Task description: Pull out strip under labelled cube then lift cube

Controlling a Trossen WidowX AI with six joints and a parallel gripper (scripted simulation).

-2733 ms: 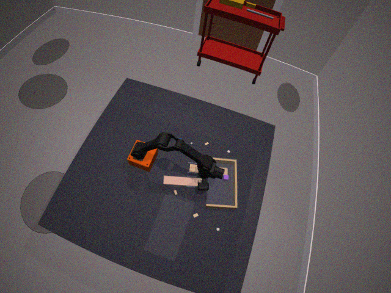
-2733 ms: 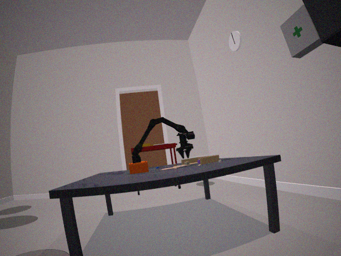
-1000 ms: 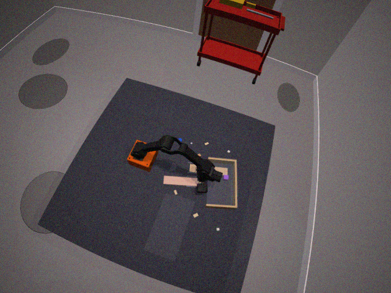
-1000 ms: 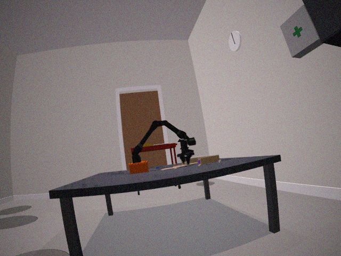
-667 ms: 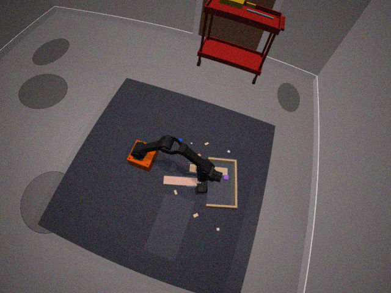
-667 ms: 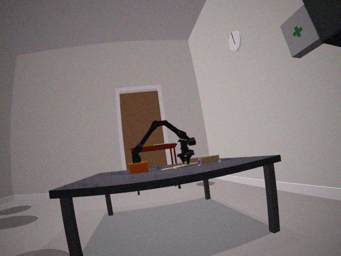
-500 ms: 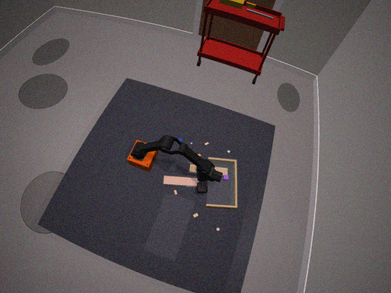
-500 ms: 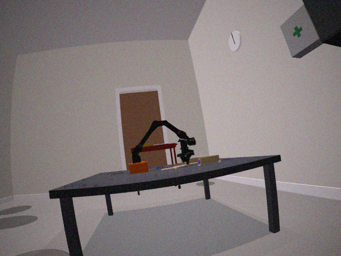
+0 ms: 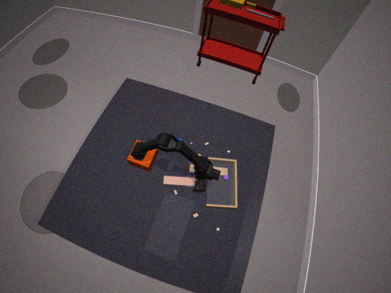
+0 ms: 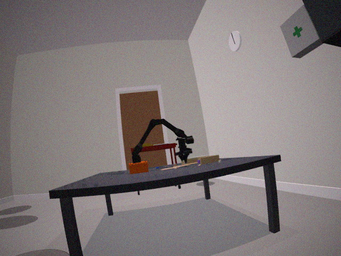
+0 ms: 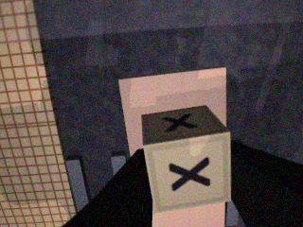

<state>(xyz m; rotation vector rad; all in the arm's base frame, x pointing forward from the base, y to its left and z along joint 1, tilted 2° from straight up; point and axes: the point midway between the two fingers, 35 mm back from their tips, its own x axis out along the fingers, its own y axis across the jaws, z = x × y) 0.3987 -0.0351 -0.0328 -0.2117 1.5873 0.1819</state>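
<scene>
Now: gripper tip 9 cm past the pink strip, 2 cm to the left of it and 2 cm above it. Also, from my gripper tip: blue disc (26 cm to the left, 19 cm behind, 2 cm below); labelled cube (1 cm above).
</scene>
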